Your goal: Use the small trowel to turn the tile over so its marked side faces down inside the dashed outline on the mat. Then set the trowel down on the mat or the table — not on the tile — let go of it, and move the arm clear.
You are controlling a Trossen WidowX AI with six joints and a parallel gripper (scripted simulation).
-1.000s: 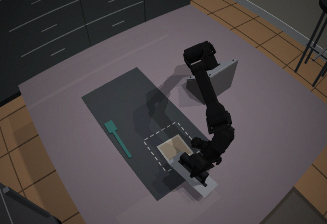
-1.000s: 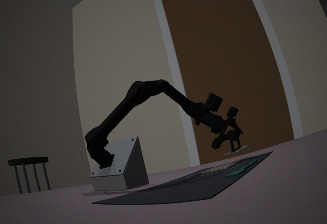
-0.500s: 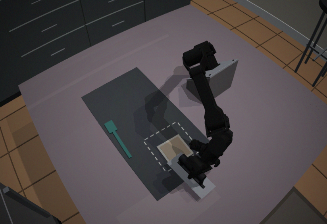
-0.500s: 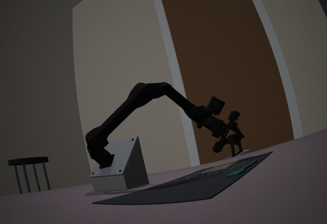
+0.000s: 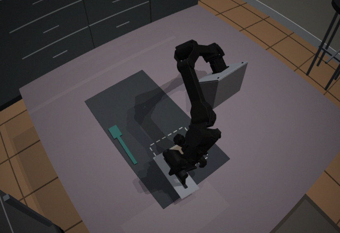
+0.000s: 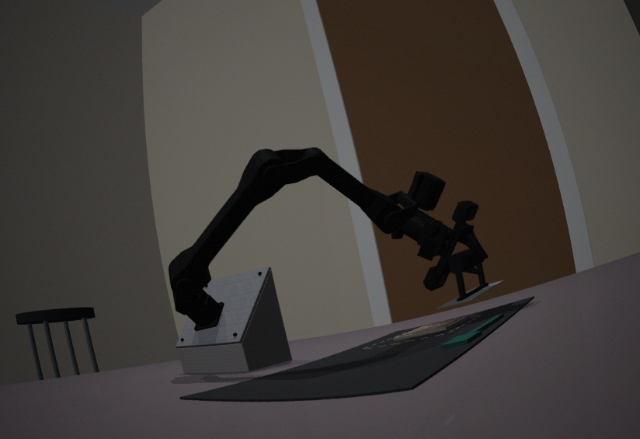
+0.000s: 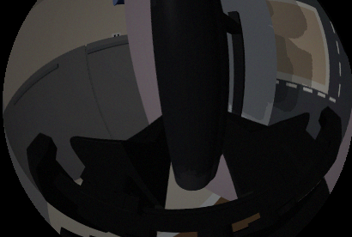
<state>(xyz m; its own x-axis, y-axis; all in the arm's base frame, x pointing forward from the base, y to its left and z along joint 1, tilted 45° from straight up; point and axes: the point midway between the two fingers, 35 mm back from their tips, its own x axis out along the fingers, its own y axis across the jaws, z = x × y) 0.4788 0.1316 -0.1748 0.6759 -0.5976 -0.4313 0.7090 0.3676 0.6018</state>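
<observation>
Now: the teal flat tool 290 mm to the right of my gripper tip, 90 mm below it and 30 mm ahead of it. Also, from my gripper tip: dark mat: 250 mm to the right, 120 mm below, 110 mm behind; then tile: 110 mm behind, 90 mm below, 60 mm to the right.
</observation>
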